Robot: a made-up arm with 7 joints.
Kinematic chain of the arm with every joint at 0, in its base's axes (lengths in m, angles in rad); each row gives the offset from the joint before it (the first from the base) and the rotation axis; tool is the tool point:
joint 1: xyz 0 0 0.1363 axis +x
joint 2: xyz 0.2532 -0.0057 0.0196 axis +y
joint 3: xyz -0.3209 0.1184 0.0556 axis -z
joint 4: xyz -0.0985 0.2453 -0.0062 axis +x
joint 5: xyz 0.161 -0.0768 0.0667 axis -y
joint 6: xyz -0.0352 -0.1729 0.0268 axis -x
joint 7: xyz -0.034 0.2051 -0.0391 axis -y
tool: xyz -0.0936 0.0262 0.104
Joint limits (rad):
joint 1: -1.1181..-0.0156
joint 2: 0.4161..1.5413
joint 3: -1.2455..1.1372
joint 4: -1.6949..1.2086
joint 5: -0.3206..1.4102
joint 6: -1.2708..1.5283
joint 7: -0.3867..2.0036
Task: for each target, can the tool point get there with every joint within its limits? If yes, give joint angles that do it. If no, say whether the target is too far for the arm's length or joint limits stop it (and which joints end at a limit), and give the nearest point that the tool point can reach.
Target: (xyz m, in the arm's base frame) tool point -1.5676 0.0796 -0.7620
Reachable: no: too far | nearest point -0.4329 0.1024 -0.1720 | short by 1.279 m
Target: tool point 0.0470 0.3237 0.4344
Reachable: yes | joints -0.3740 0.7395 -0.0025 -1.4370 0.0791 0.4829 1.6641
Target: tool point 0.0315 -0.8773 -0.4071
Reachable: no: joint limits stop it (at a limit: joint 1, joint 2, joint 3, joint 4, joint 6, joint 7) | nearest point 0.0648 -0.2445 -0.1063 | short by 0.701 m
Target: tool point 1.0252 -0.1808 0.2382
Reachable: no: joint limits stop it (at a limit: joint 1, joint 2, joint 3, joint 5, joint 6, joint 7) | nearest point 0.7113 -0.0417 0.2294 | short by 0.343 m
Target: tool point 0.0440 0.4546 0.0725
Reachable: yes | joints -0.9708 0.9474 0.0486 -1.1751 0.8155 -0.4112 1.4522
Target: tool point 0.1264 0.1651 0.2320
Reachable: yes | joints -0.9482 1.3455 0.3318 -0.3099 1.0168 1.1214 1.2772
